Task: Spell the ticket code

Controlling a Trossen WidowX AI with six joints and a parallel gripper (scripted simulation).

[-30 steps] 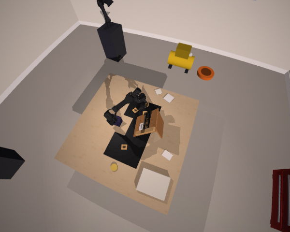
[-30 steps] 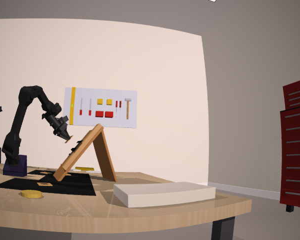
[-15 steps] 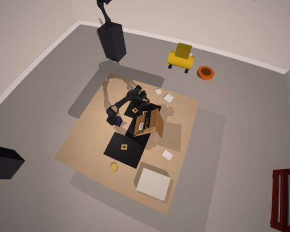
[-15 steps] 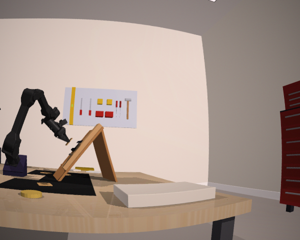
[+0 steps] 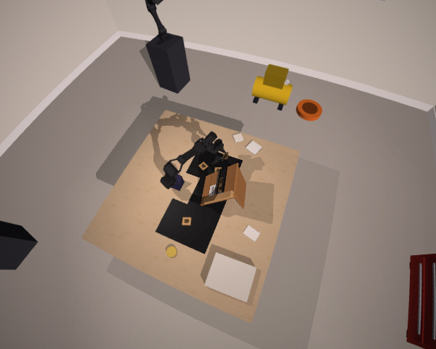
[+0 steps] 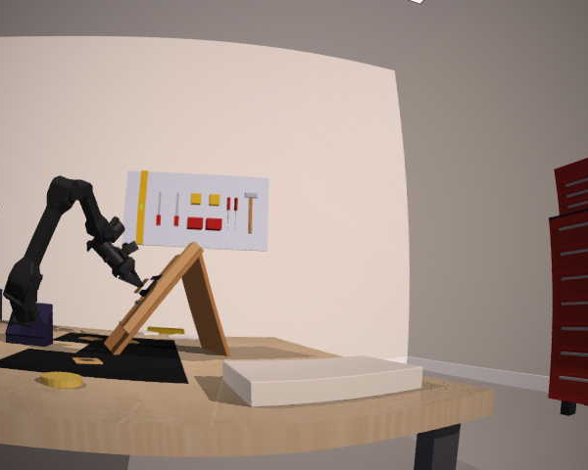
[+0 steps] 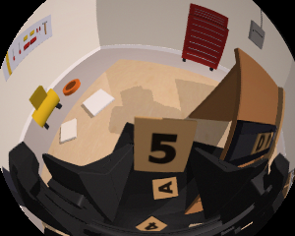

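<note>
The white ticket lies 240 mm to the right of my gripper tip, 80 mm below it and 30 mm ahead of it. The rest, counted from my gripper tip: black mat 280 mm to the right, 180 mm below, 80 mm behind; then white slab 670 mm to the right, 410 mm ahead, 160 mm below.
</note>
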